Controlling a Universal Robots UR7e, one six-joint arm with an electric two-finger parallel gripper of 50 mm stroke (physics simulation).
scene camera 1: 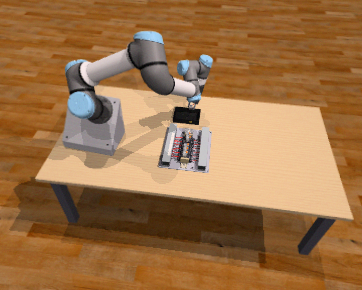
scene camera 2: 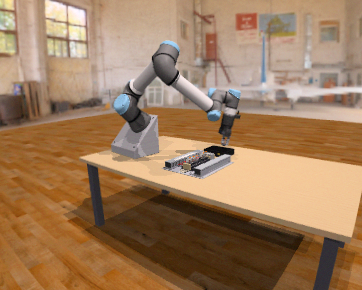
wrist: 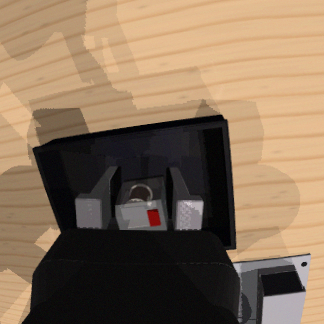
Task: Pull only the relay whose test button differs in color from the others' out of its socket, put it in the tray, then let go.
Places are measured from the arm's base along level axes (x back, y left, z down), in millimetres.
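Pixels of known places: gripper, fingertip midpoint: (scene camera 1: 191, 107) (scene camera 2: 224, 144) (wrist: 143, 182); arm's base, link origin: (scene camera 1: 99, 109) (scene camera 2: 141, 123).
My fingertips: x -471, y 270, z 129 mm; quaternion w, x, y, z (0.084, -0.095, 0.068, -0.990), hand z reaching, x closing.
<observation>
Ahead of a thing's pixels: the offset from my fingertips to its top centre. "pt": to the spot under its first point.
My gripper (scene camera 1: 191, 107) (scene camera 2: 225, 144) (wrist: 143, 182) is shut on a relay @[dx -2, dy -8, dz -34 mm] (wrist: 141, 204) with a clear housing and a red test button, seen between the two fingers in the wrist view. In that view the relay is over the inside of the black tray @[dx +20, dy -27, dz +27 mm] (scene camera 1: 186, 122) (scene camera 2: 220, 153) (wrist: 231, 200); how far it is above the tray's floor I cannot tell. The remaining relays @[dx -17, dy -321, dz -7 mm] (scene camera 1: 188, 145) (scene camera 2: 199, 162) sit in a row on the panel @[pt dx -31, dy -444, dz +59 mm] (scene camera 1: 185, 169); their test buttons are too small to tell apart in the scene views.
The grey panel's two raised ducts @[dx -112, dy -287, dz +20 mm] (scene camera 1: 204, 149) (scene camera 2: 214, 166) (wrist: 282, 302) flank the relay row, with red and black wires between. The panel lies beside the tray, on its near side in scene camera 1. The arm's grey base (scene camera 1: 95, 131) (scene camera 2: 136, 143) stands at the table's left.
</observation>
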